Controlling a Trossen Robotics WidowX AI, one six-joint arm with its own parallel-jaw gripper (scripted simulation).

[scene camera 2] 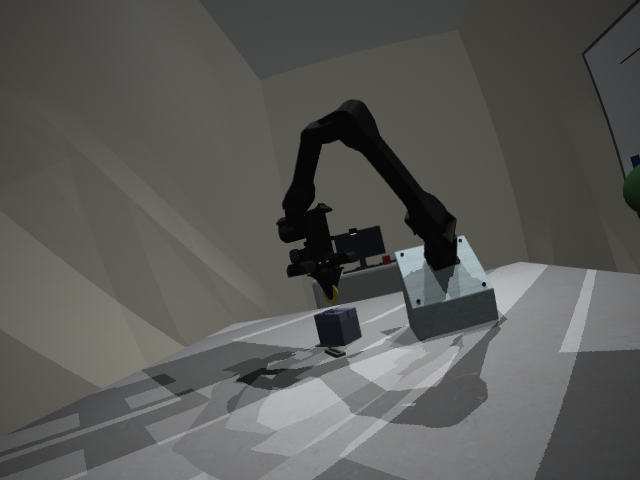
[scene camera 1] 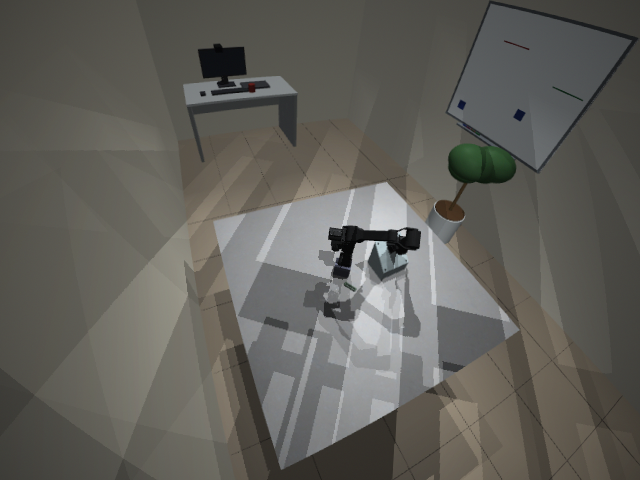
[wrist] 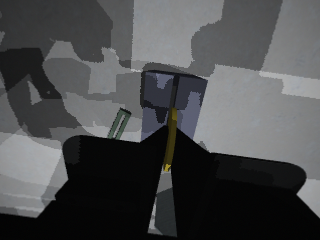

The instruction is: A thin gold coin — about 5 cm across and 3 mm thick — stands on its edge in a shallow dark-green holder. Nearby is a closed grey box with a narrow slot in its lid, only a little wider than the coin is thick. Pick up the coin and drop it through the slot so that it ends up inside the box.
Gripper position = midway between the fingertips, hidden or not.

My gripper [scene camera 2: 331, 299] carries a gold coin.
My gripper shows as well in the wrist view [wrist: 169, 130].
